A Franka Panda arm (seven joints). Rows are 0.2 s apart.
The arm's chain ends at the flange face. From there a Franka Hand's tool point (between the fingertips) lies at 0.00 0.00 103.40 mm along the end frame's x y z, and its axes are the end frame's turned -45 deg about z.
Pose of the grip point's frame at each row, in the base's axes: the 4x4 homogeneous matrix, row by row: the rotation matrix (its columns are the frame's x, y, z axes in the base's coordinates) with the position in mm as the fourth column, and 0 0 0 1 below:
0.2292 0.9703 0.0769 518.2; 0.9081 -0.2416 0.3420 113.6; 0.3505 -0.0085 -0.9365 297.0; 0 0 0 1
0.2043 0.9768 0.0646 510.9; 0.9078 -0.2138 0.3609 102.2; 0.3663 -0.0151 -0.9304 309.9; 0 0 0 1
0.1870 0.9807 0.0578 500.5; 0.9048 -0.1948 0.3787 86.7; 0.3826 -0.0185 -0.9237 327.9; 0 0 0 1
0.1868 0.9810 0.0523 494.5; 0.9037 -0.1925 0.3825 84.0; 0.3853 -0.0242 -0.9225 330.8; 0 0 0 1
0.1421 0.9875 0.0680 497.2; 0.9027 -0.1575 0.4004 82.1; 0.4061 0.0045 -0.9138 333.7; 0 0 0 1
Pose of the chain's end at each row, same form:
0.8482 0.5240 0.0769 510.2; 0.4713 -0.8130 0.3420 78.2; 0.2418 -0.2539 -0.9365 393.8; 0 0 0 1
0.8352 0.5462 0.0646 504.2; 0.4907 -0.7931 0.3609 64.9; 0.2483 -0.2697 -0.9304 406.1; 0 0 0 1
0.8257 0.5612 0.0578 494.5; 0.5020 -0.7775 0.3787 47.5; 0.2575 -0.2836 -0.9237 423.4; 0 0 0 1
0.8258 0.5616 0.0523 489.1; 0.5029 -0.7751 0.3825 44.4; 0.2553 -0.2896 -0.9225 426.2; 0 0 0 1
0.7987 0.5978 0.0680 490.2; 0.5269 -0.7497 0.4004 40.7; 0.2903 -0.2840 -0.9138 428.2; 0 0 0 1

